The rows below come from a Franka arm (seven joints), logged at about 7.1 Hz.
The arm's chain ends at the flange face. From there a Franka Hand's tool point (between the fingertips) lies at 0.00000 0.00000 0.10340 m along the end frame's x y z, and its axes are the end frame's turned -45 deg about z.
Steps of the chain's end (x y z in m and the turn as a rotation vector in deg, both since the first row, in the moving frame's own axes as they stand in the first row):
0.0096 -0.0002 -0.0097 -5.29 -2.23 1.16
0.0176 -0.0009 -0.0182 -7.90 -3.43 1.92
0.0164 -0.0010 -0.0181 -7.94 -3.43 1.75
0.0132 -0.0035 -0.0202 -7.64 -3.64 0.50
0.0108 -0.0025 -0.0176 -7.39 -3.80 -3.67
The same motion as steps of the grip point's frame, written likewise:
-0.0027 0.0104 -0.0102 -2.16 -5.32 1.16
-0.0014 0.0172 -0.0194 -3.16 -8.01 1.92
-0.0022 0.0164 -0.0193 -3.19 -8.04 1.75
-0.0026 0.0119 -0.0213 -2.83 -7.98 0.50
-0.0047 0.0109 -0.0187 -2.54 -7.91 -3.67

